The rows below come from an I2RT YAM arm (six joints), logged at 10 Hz.
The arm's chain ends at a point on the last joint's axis. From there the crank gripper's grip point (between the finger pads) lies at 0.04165 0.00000 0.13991 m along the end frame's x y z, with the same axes.
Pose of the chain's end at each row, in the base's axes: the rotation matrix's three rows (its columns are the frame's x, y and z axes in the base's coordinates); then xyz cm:
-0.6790, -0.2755, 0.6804; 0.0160, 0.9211, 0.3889; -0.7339, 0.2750, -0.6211; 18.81, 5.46, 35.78
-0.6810, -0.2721, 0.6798; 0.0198, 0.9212, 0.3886; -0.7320, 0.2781, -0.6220; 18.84, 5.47, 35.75
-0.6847, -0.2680, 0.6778; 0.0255, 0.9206, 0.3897; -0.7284, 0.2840, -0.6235; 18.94, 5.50, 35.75
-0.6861, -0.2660, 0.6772; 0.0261, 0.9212, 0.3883; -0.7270, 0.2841, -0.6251; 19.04, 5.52, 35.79
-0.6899, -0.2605, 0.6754; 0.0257, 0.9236, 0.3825; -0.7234, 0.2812, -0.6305; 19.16, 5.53, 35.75
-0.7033, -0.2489, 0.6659; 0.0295, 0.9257, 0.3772; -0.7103, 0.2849, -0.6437; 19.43, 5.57, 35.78
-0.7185, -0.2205, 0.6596; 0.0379, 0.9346, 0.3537; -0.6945, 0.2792, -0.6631; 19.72, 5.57, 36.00
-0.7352, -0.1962, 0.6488; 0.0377, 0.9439, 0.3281; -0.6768, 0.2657, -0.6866; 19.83, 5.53, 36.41
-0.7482, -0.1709, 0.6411; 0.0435, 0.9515, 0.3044; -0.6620, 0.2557, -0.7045; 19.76, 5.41, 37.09
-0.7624, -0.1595, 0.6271; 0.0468, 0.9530, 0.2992; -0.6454, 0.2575, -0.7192; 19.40, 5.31, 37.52
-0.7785, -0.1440, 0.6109; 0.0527, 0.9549, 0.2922; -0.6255, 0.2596, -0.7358; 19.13, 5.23, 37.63
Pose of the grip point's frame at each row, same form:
-0.6790, -0.2755, 0.6804; 0.0160, 0.9211, 0.3889; -0.7339, 0.2750, -0.6211; 25.50, 10.97, 24.03
-0.6810, -0.2721, 0.6798; 0.0198, 0.9212, 0.3886; -0.7320, 0.2781, -0.6220; 25.51, 10.99, 24.00
-0.6847, -0.2680, 0.6778; 0.0255, 0.9206, 0.3897; -0.7284, 0.2840, -0.6235; 25.57, 11.06, 23.99
-0.6861, -0.2660, 0.6772; 0.0261, 0.9212, 0.3883; -0.7270, 0.2841, -0.6251; 25.66, 11.06, 24.02
-0.6899, -0.2605, 0.6754; 0.0257, 0.9236, 0.3825; -0.7234, 0.2812, -0.6305; 25.74, 10.99, 23.92
-0.7033, -0.2489, 0.6659; 0.0295, 0.9257, 0.3772; -0.7103, 0.2849, -0.6437; 25.82, 10.97, 23.82
-0.7185, -0.2205, 0.6596; 0.0379, 0.9346, 0.3537; -0.6945, 0.2792, -0.6631; 25.96, 10.68, 23.83
-0.7352, -0.1962, 0.6488; 0.0377, 0.9439, 0.3281; -0.6768, 0.2657, -0.6866; 25.85, 10.28, 23.98
-0.7482, -0.1709, 0.6411; 0.0435, 0.9515, 0.3044; -0.6620, 0.2557, -0.7045; 25.61, 9.85, 24.48
-0.7624, -0.1595, 0.6271; 0.0468, 0.9530, 0.2992; -0.6454, 0.2575, -0.7192; 25.00, 9.69, 24.77
-0.7785, -0.1440, 0.6109; 0.0527, 0.9549, 0.2922; -0.6255, 0.2596, -0.7358; 24.43, 9.54, 24.73

